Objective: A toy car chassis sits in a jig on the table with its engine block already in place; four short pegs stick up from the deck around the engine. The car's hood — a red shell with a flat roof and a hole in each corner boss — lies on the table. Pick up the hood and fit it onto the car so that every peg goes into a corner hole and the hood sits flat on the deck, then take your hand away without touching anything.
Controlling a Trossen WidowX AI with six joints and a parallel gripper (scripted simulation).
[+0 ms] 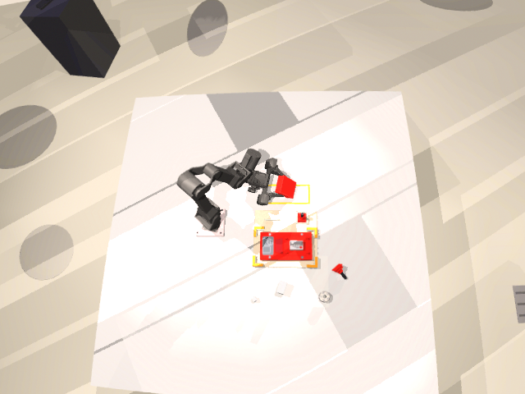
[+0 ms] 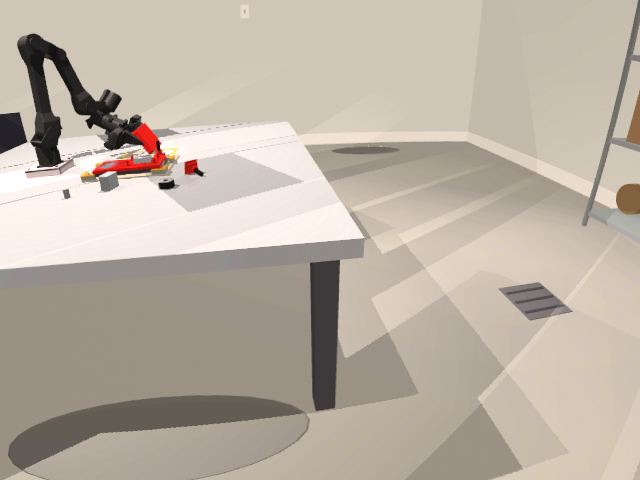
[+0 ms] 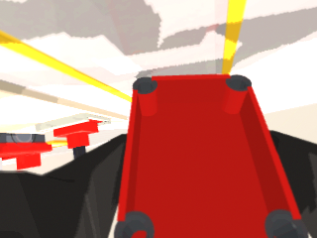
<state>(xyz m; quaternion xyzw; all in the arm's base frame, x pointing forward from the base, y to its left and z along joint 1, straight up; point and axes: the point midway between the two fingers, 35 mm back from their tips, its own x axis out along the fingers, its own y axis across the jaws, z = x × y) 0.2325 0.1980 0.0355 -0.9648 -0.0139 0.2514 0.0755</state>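
Right now my gripper tip is 1 cm below the red hood. Also, from my gripper tip: grey engine block (21 cm to the right, 8 cm ahead, 2 cm below).
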